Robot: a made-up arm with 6 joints.
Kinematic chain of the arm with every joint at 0, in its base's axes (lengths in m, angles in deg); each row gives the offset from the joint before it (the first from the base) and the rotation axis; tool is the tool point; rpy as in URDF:
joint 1: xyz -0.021 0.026 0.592 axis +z
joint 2: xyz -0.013 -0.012 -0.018 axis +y
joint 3: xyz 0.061 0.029 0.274 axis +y
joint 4: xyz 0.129 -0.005 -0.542 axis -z
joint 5: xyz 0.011 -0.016 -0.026 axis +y
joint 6: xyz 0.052 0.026 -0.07 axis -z
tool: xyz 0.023 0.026 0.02 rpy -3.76 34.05 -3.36
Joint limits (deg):
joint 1: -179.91..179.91
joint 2: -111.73..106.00
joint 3: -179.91..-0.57
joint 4: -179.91..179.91
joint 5: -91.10..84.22
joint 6: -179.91..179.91
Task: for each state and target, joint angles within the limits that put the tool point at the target. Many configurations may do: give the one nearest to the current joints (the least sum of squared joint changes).
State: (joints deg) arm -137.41 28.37 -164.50 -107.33 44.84 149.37
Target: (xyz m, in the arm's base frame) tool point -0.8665 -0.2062 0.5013
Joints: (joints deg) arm -166.15 56.60 -117.89 -107.82 46.17 155.09
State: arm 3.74 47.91 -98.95 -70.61 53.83 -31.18
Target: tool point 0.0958 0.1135 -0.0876
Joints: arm 20.65 81.96 -62.55 -68.43 47.89 -29.90
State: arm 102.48 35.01 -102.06 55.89 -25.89 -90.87
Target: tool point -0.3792 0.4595 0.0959
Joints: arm 130.89 61.84 -73.53 54.13 -23.50 -92.48
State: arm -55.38 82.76 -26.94 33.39 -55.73 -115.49
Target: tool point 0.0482 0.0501 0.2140
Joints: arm -31.90 33.84 -0.57 -10.76 -88.80 -87.45
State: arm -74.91 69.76 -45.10 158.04 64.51 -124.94
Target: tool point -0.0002 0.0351 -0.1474
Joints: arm -57.40 106.00 -71.63 152.50 51.90 -154.23
